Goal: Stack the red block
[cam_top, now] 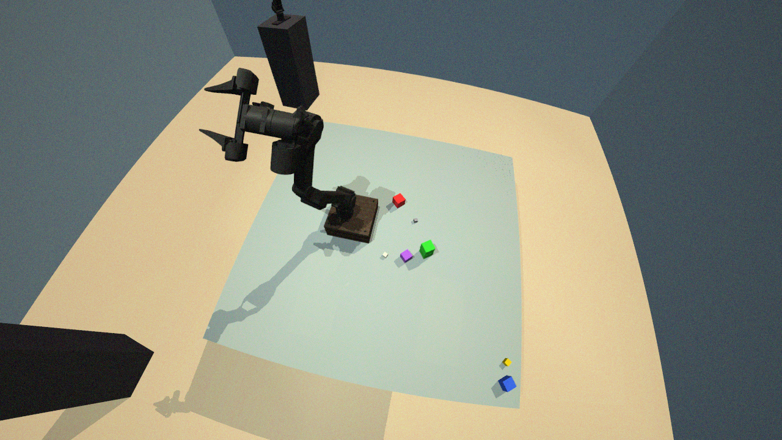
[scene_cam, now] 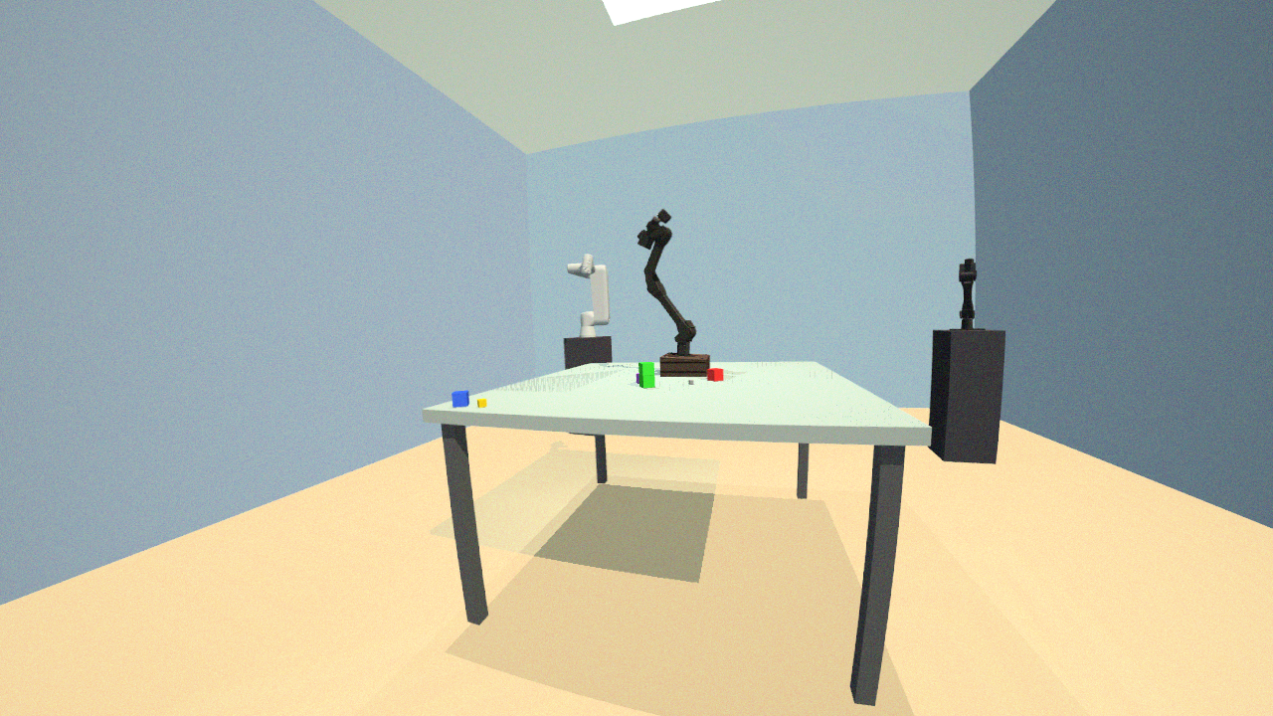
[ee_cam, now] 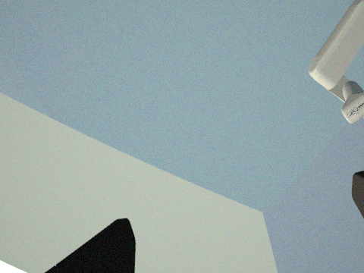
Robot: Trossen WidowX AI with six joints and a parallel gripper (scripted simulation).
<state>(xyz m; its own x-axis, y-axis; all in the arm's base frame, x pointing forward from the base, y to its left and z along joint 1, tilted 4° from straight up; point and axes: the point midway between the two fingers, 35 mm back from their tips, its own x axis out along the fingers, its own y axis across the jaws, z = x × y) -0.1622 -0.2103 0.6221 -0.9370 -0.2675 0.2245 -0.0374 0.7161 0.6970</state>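
Now: gripper tip 710 mm above the red block, 390 mm short of it and 360 mm to the right of it. From my gripper tip the other things lie so: purple cube: 710 mm below, 500 mm ahead, 100 mm to the left; small yellow cube: 1010 mm ahead, 720 mm below, 220 mm to the right; tiny white cube: 720 mm below, 410 mm ahead, 80 mm to the left.
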